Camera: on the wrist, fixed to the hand. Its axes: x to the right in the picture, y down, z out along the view.
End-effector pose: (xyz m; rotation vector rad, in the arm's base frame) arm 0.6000 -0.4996 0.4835 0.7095 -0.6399 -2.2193
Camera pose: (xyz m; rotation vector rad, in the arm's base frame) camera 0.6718 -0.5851 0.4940 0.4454 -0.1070 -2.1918
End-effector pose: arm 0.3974 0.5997 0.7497 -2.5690 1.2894 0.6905
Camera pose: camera 0.3507 0.5090 0.7963 2.4789 -1.1437 -0.9551
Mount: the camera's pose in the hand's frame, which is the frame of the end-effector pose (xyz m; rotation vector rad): 0.0177 0.0940 -0.0586 -0.4794 0.0093 0.0594
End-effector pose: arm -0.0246 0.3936 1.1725 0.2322 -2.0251 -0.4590
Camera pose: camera 0.0212 0.4598 1.2506 -0.1191 -1.8444 -0.8828
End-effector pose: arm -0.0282 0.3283 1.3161 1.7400 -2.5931 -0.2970
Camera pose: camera -0.1148 0.3375 1.3868 1.4850 -2.3004 -0.8247
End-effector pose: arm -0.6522 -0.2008 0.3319 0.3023 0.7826 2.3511
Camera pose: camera -0.7358 -0.2749 0.3423 0.1081 0.1977 2.5064
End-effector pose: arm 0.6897 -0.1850 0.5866 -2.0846 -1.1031 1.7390
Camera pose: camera 0.7818 -0.2218 0.5341 2.1689 1.4415 -1.4466
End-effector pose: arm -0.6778 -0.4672 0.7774 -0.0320 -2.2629 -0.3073
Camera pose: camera -0.6339 -0.3910 0.8470 -0.3453 -2.1257 -0.8077
